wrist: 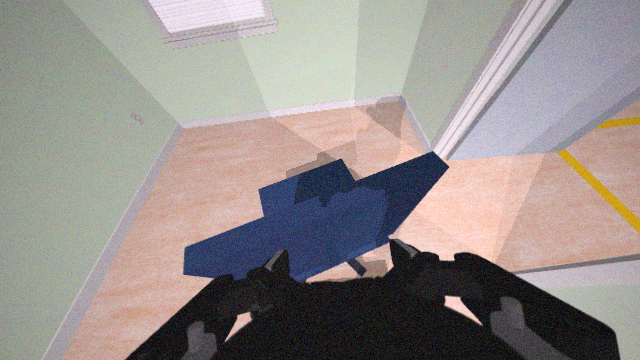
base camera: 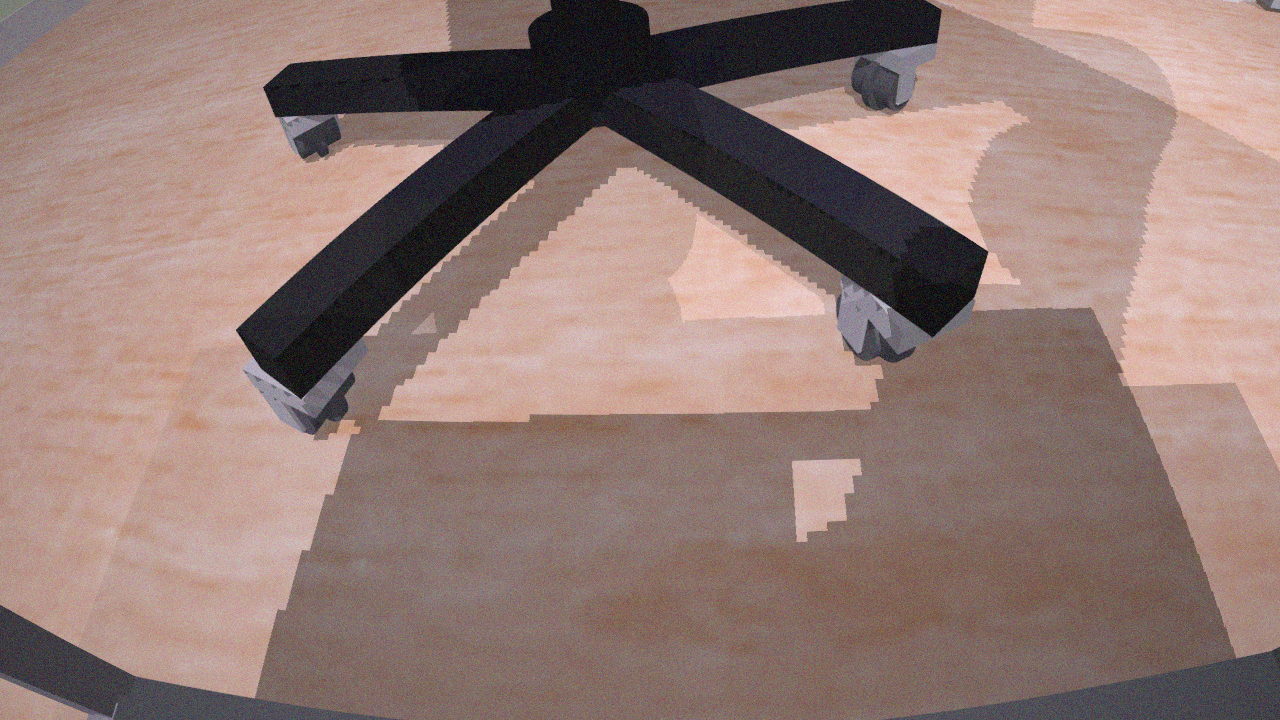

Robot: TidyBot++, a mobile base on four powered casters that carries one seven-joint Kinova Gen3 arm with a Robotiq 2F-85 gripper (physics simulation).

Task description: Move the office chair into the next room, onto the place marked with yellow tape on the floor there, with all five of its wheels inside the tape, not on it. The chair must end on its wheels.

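Frame: origin at the arm's base, x back, y right, z up, level; millimetres.
Seen in the pictures: gripper, between the fingertips: (wrist: 338,256).
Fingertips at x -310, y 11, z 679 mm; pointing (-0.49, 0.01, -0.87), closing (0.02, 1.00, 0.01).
A point is followed by its place in that frame.
The office chair (base camera: 590,53) {x -570, y -56, z -261 mm} (wrist: 320,220) {x -380, y -9, z 580 mm} stands upright on its wheels close in front of the base. Its black star base and four of its wheels show in the base camera view; the fifth wheel is hidden. In the wrist view its blue seat and backrest are seen from above. My gripper (wrist: 338,256) {x -309, y 11, z 679 mm} is open, with its fingertips apart over the near side of the blue chair; nothing is seen held between them. Yellow tape (wrist: 600,190) {x -699, y 1872, z -396 mm} lies on the floor at the right of the wrist view, beyond the opening; part of its outline shows.
A white door frame (wrist: 492,82) {x -1138, y 949, z 250 mm} stands right of the chair, with a bluish wall (wrist: 540,100) {x -1089, y 1277, z 127 mm} beyond. Green walls (wrist: 310,65) {x -2033, y -1, z 78 mm} with a white baseboard enclose the left and far sides. A window (wrist: 212,15) {x -2050, y -659, z 511 mm} is in the far wall. A low wall edge (wrist: 590,272) {x -259, y 846, z 93 mm} lies at the lower right.
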